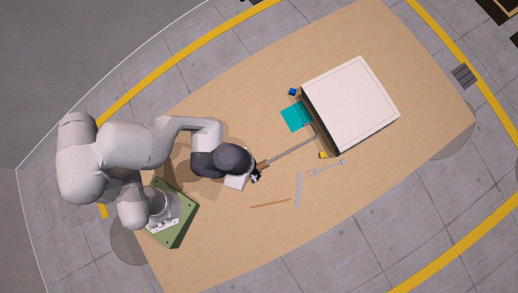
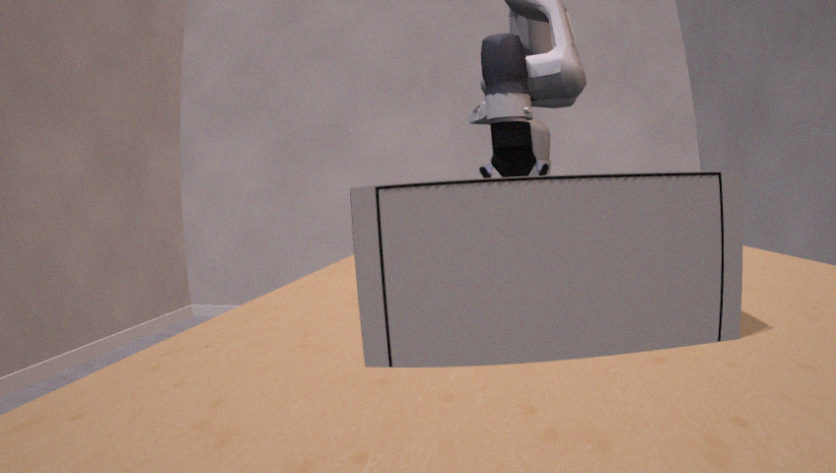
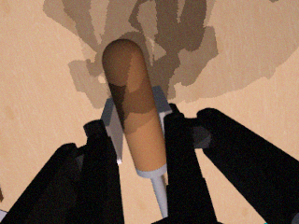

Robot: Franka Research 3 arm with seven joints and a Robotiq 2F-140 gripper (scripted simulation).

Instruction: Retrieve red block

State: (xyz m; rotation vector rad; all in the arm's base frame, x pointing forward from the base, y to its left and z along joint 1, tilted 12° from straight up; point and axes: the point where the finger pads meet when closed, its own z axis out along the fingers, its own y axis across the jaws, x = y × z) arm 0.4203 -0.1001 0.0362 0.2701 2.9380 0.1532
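My hand is 27 cm short of the teal square, 7 cm to the right of it and 4 cm above it. Round my hand: grey bar: 18 cm to the right, 9 cm ahead, 4 cm below; thin wooden stick: 15 cm to the right, 4 cm behind, 3 cm below; hook tool: 13 cm ahead, 2 cm below, 1 cm to the left.
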